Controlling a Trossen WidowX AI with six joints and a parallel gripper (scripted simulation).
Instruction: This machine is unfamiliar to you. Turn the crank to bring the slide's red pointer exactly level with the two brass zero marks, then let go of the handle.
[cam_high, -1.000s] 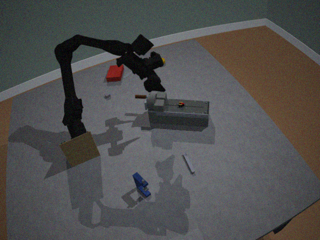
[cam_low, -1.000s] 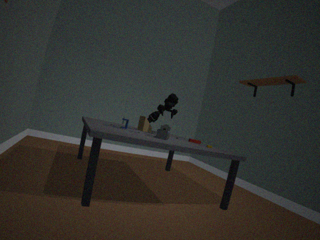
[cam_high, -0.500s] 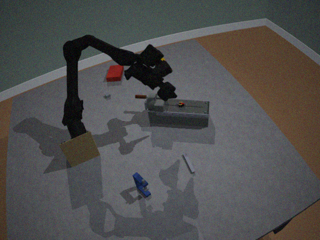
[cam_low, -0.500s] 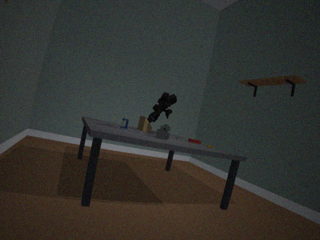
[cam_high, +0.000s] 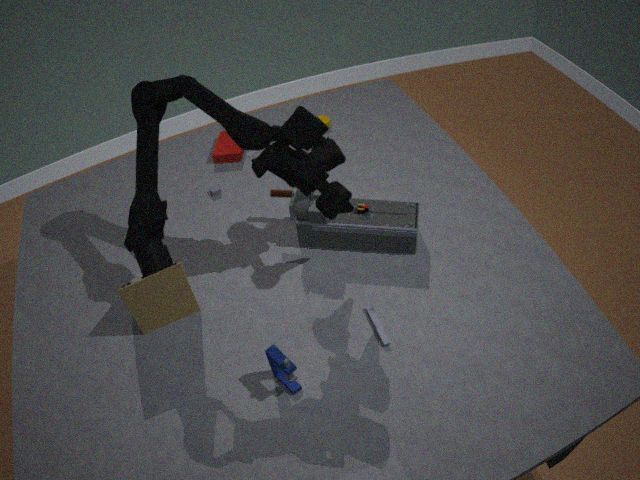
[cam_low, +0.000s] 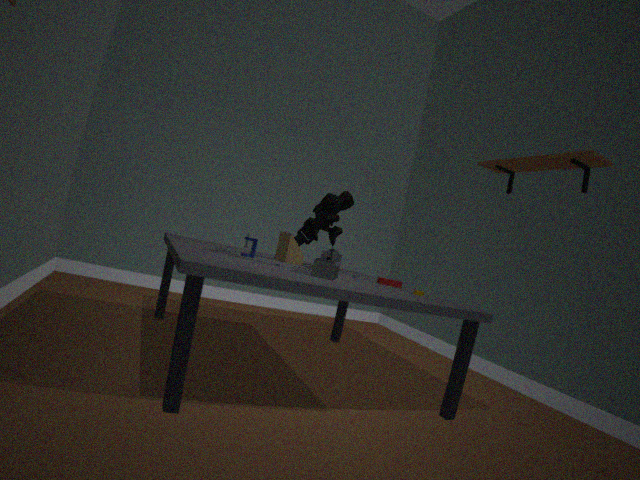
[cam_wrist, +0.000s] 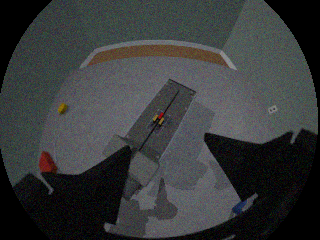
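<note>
Now: gripper tip 9 cm past the brown crank handle, 13 cm to the right of it and 6 cm above it. The rest, counted from my gripper tip: grey bar: 2 cm behind, 23 cm to the right, 14 cm below; then blue clamp-like part: 23 cm behind, 27 cm to the right, 9 cm below; then red pointer: 6 cm ahead, 1 cm to the left, 6 cm below.
</note>
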